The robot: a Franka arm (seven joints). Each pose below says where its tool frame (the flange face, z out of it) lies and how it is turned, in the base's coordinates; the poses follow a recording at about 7 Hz.
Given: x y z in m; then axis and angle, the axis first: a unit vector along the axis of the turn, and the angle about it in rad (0 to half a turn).
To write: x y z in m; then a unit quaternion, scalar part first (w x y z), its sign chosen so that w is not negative. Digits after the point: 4 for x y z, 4 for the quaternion.
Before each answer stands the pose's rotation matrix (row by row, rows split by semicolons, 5 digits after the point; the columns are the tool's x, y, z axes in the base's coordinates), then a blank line. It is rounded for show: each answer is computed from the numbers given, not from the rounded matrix.
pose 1, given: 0.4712, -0.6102, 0.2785, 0.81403, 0.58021, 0.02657, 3.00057
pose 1, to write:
0.32865 0.93620 0.12460; 0.94367 -0.32012 -0.08374; -0.03851 0.14510 -0.98867

0.4712, -0.6102, 0.2785, 0.0705, 0.8120, 0.5788, 0.0265
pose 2, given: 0.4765, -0.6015, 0.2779, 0.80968, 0.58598, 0.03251, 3.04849
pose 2, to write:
0.31264 0.94382 0.10701; 0.94987 -0.31042 -0.03726; -0.00195 0.11329 -0.99356

0.4765, -0.6015, 0.2779, 0.0465, 0.8088, 0.5853, 0.0325
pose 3, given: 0.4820, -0.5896, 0.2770, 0.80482, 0.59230, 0.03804, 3.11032
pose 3, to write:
0.29564 0.95197 0.07974; 0.95434 -0.29805 0.01989; 0.04270 0.07022 -0.99662

0.4820, -0.5896, 0.2770, 0.0156, 0.8047, 0.5922, 0.0380
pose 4, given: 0.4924, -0.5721, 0.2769, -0.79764, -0.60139, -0.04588, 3.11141
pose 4, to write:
0.27262 0.96055 0.05503; 0.95778 -0.27637 0.07924; 0.09132 0.03110 -0.99534

0.4924, -0.5721, 0.2769, 0.0151, -0.7975, -0.6013, -0.0459
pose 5, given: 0.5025, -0.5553, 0.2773, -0.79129, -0.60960, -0.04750, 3.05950
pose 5, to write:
0.25353 0.96700 0.02506; 0.95921 -0.25467 0.12270; 0.12503 -0.00707 -0.99213

0.5025, -0.5553, 0.2773, 0.0410, -0.7906, -0.6091, -0.0475
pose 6, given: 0.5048, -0.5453, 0.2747, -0.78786, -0.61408, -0.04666, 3.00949
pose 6, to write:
0.24476 0.96955 -0.00768; 0.95726 -0.24038 0.16083; 0.15409 -0.04672 -0.98695

0.5048, -0.5453, 0.2747, 0.0660, -0.7861, -0.6127, -0.0466
